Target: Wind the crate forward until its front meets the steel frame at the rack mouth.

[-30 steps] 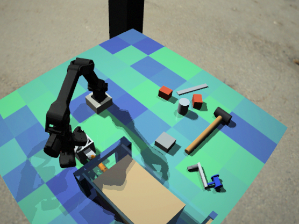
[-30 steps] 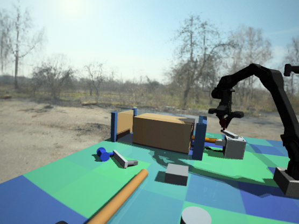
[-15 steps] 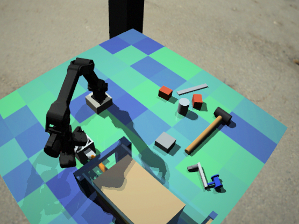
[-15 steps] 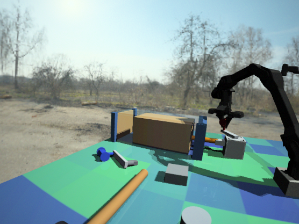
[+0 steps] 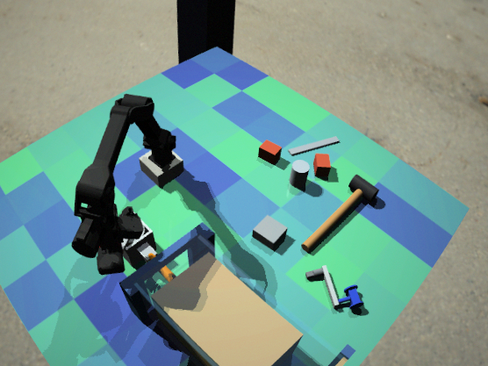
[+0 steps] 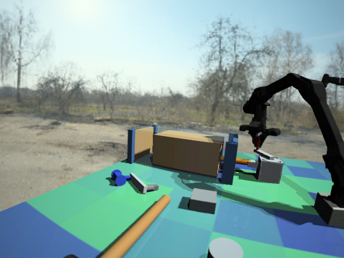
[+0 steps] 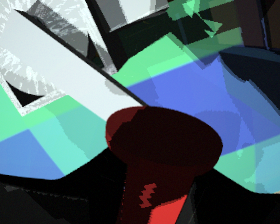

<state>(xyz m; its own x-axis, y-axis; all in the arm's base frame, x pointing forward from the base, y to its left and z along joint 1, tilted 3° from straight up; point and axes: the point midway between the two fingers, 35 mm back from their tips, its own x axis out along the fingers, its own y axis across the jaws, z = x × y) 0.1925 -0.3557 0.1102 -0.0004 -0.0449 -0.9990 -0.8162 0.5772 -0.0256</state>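
My gripper tip is 20 mm below the red knob. Also, from my gripper tip: grey winch 80 mm to the left, 80 mm below, 60 mm behind; red-knobbed crank 40 mm to the left, 10 mm below, 10 mm behind; blue frame 120 mm ahead, 80 mm to the left, 10 mm below.
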